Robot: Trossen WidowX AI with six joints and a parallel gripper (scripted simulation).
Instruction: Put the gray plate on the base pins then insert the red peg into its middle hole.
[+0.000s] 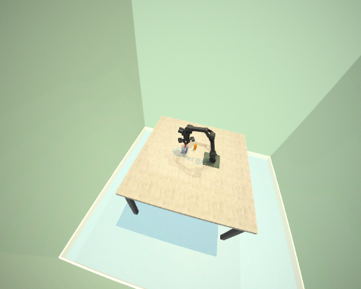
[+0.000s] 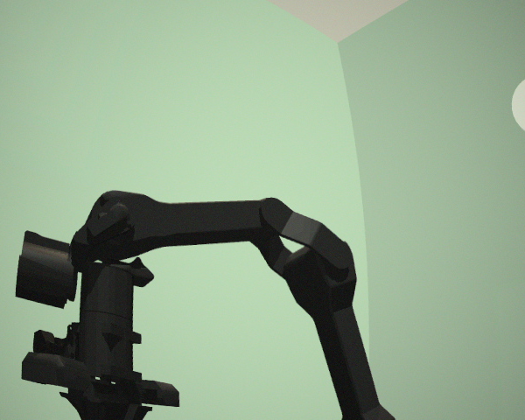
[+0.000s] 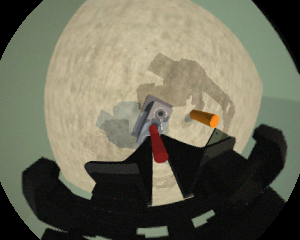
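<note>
Right now the red peg is right at my gripper tip. From my gripper tip the other things lie so: gray plate: 60 mm below; then orange cylinder: 120 mm behind, 70 mm to the right, 60 mm below.
</note>
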